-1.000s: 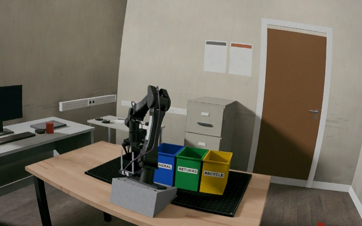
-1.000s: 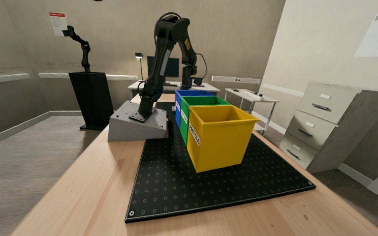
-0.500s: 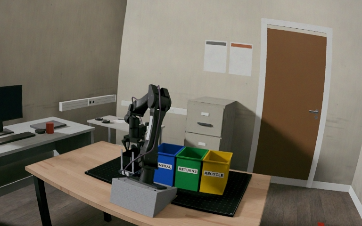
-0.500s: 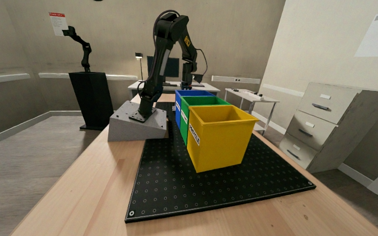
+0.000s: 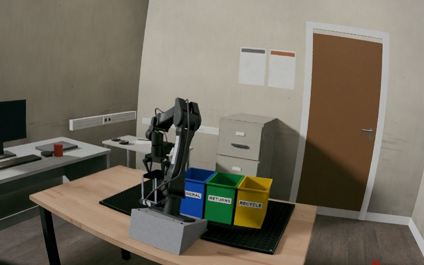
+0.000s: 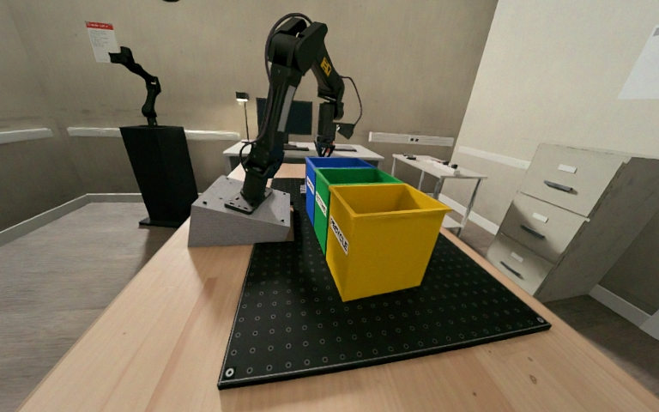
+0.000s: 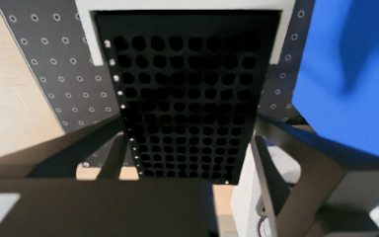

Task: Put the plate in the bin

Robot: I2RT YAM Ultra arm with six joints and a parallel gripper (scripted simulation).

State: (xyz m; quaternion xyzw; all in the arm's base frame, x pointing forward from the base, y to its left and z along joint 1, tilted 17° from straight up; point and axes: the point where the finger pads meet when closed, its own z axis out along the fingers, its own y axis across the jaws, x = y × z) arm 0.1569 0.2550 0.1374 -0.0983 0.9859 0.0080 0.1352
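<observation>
My gripper is now 32 cm to the left of the green returns bin, 10 cm short of it and 5 cm above it. Also, from my hand: yellow recycle bin: 45 cm to the right, 15 cm ahead, 5 cm below; then blue bin: 20 cm to the right, 6 cm ahead, 5 cm below; then black 96-well plate: right at my hand.
</observation>
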